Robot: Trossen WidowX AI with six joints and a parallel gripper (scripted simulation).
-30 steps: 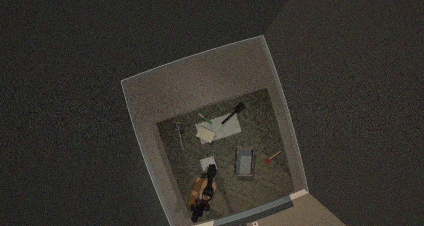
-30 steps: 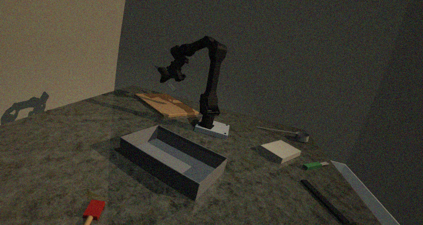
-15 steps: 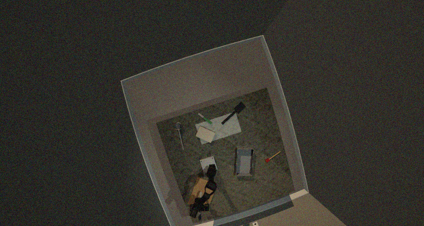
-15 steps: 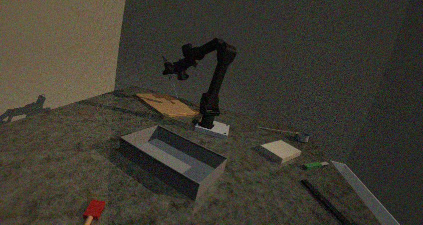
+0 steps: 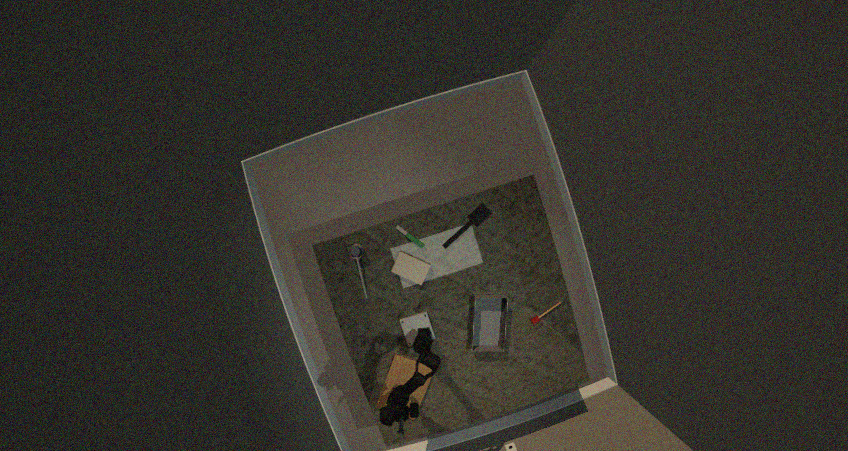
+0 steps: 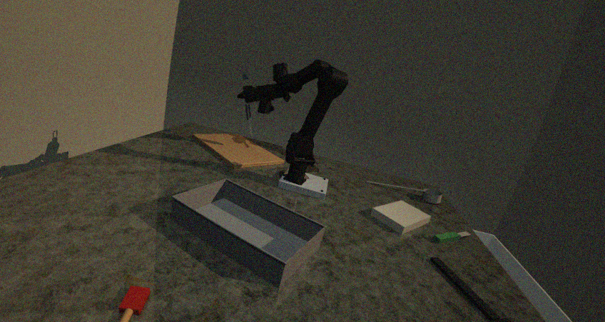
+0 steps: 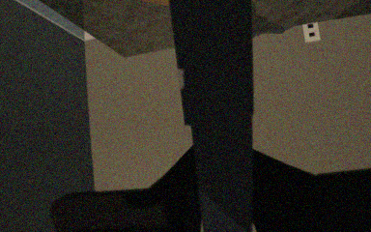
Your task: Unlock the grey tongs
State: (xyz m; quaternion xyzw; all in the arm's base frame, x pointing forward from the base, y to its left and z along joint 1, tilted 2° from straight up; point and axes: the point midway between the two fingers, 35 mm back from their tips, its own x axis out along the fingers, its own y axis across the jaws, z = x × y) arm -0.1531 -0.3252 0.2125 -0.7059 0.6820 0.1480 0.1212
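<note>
My gripper tip is now 3 cm to the right of the wooden board and 21 cm above it. The rest, counted from my gripper tip: roasting tin 52 cm ahead, 36 cm to the left, 19 cm below; block 14 cm ahead, 73 cm to the left, 21 cm below; red-headed brush 84 cm ahead, 34 cm to the left, 22 cm below.
</note>
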